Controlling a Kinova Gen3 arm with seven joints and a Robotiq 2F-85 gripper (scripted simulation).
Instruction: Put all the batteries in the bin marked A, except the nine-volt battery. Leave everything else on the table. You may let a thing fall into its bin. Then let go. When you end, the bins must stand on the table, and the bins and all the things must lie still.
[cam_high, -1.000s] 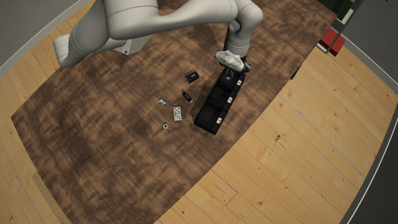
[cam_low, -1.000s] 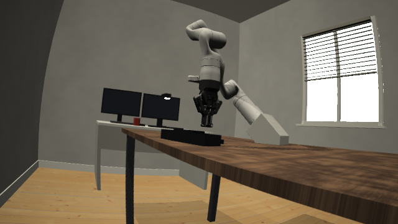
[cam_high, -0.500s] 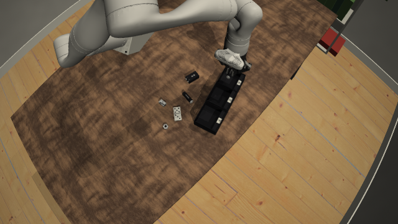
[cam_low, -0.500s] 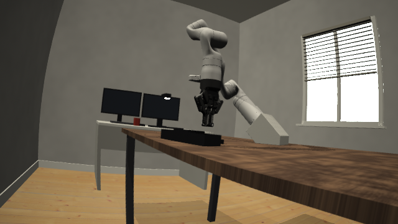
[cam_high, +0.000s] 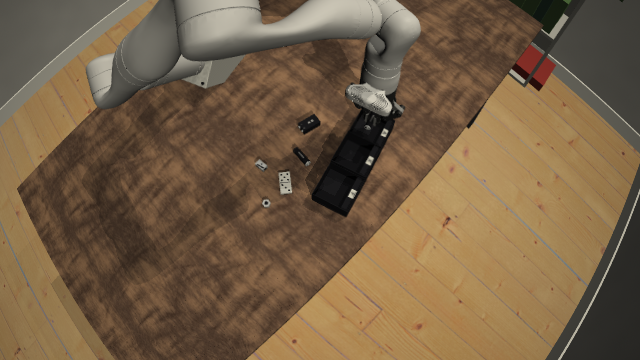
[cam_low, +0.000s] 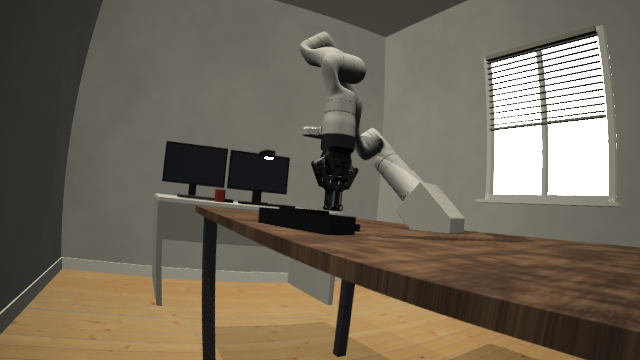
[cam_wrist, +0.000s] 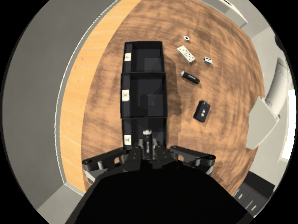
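Now: hand 220 mm to the left of the white domino, 70 mm above it and 60 mm past it. From my hand the other things lie so: metal nut (290 mm to the right, 70 mm below, 60 mm behind); black nine-volt battery (120 mm behind, 90 mm to the right, 60 mm below); grey metal piece (230 mm to the right, 130 mm behind, 70 mm below).
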